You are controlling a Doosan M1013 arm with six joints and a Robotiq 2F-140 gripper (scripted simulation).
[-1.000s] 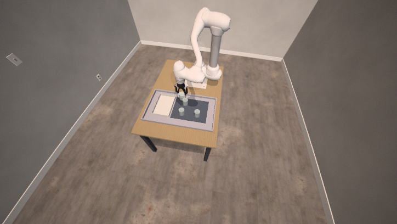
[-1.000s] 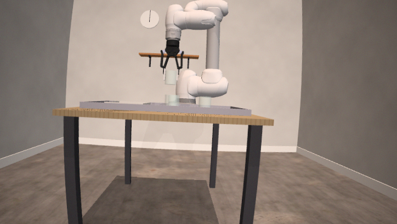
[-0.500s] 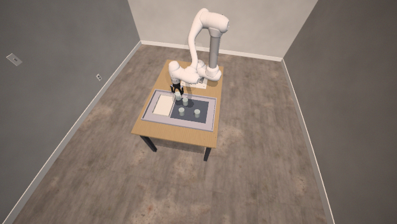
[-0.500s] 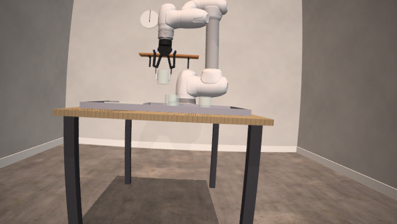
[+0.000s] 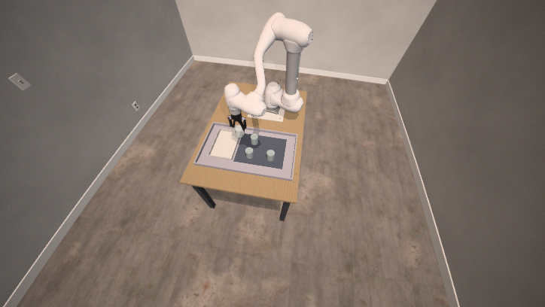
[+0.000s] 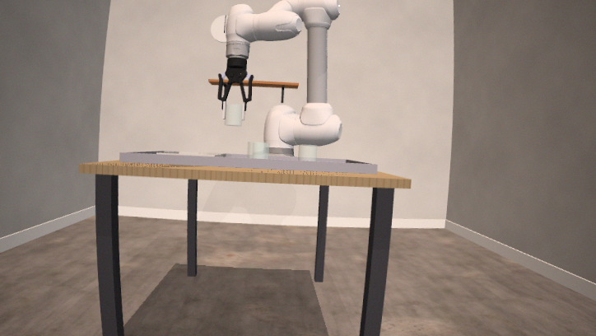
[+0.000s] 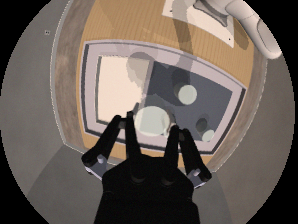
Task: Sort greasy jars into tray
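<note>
The cream tray is 4 cm ahead of my hand, 13 cm to the right of it and 18 cm below it. From my hand the other things lie so: dark drying mat 18 cm to the left, 19 cm below.
</note>
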